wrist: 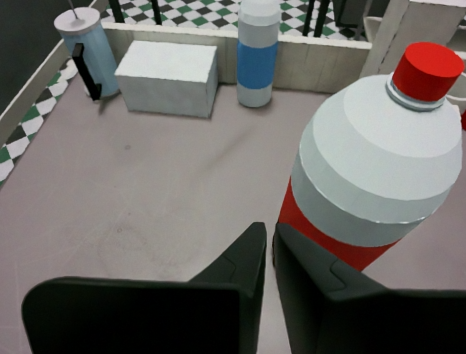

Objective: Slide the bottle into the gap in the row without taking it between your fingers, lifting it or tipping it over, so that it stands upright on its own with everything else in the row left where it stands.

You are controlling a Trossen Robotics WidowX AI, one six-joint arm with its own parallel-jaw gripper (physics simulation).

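Frame: origin at the arm's base, x ahead, y left, z up, level; centimetres.
Where they show: gripper, fingertip midpoint: (pixel 269 234).
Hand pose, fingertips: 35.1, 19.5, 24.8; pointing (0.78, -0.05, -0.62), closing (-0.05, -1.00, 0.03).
Observation:
Each offset is from my fingertips to the top centre of the thing, as dx, dy, dz. "*": to the spot under its first point. Level surfaces: height alone.
A large bottle {+9.1, -9.2, +1.2} (pixel 380 150) with a red cap, white shoulders and a red label stands on the table at the right, close to the camera. Its base is hidden. My gripper (pixel 269 234) is shut and empty, with its fingertips at the left edge of the bottle's red label; whether they touch it I cannot tell. At the back, a row holds a light blue press pot {* +41.1, +24.6, -20.4} (pixel 97 57) with a black handle, a white box {+40.7, +12.5, -20.8} (pixel 167 77) and a clear bottle with a blue label {* +37.0, -2.8, -19.4} (pixel 257 65). A gap shows between the blue-labelled bottle and a tall pale block {* +33.4, -24.1, -12.1} (pixel 417 37).
A low pale ledge (pixel 320 65) runs behind the row. White rounded ware {+32.6, -34.1, -20.2} (pixel 456 102) shows partly behind the red-capped bottle at the right edge. The grey-pink table top {dz -28.8} (pixel 150 195) ends at the left, with checkered floor beyond.

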